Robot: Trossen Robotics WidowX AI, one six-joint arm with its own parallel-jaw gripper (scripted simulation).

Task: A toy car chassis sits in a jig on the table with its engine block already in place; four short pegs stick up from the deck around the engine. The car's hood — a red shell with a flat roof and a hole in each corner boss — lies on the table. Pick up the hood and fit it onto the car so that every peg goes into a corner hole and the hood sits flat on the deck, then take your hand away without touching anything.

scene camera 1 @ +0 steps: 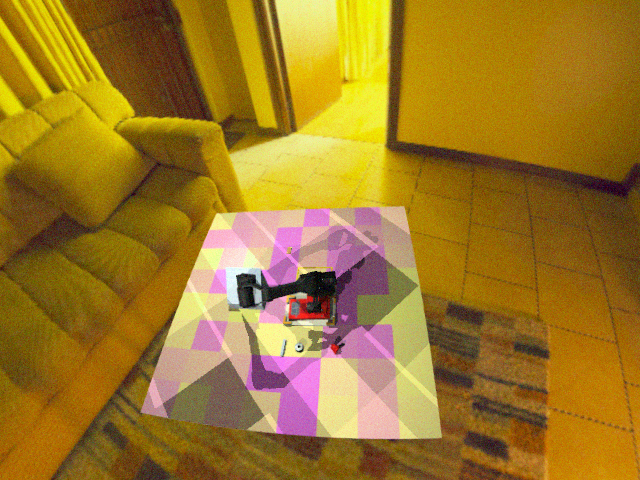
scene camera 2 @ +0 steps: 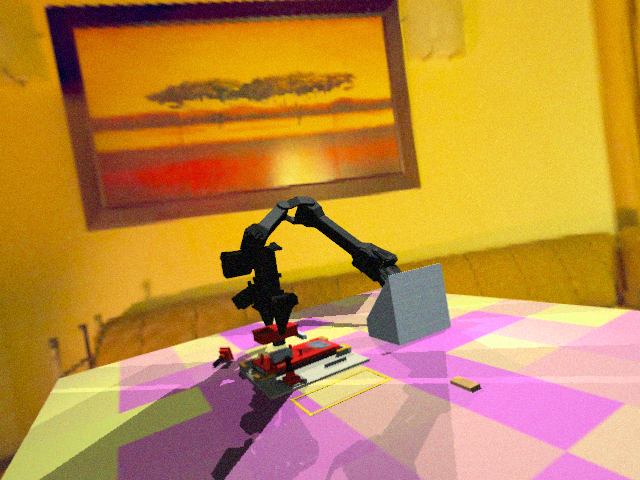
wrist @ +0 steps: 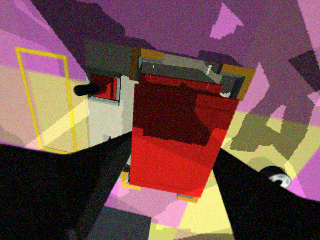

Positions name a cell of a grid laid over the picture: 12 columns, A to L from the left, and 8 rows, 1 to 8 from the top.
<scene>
The gripper (scene camera 2: F6) carries a red hood (wrist: G5). Also in view: a jig (scene camera 2: G6).
The gripper shows as well in the wrist view (wrist: G5). The jig shows as well in the wrist view (wrist: E4).
</scene>
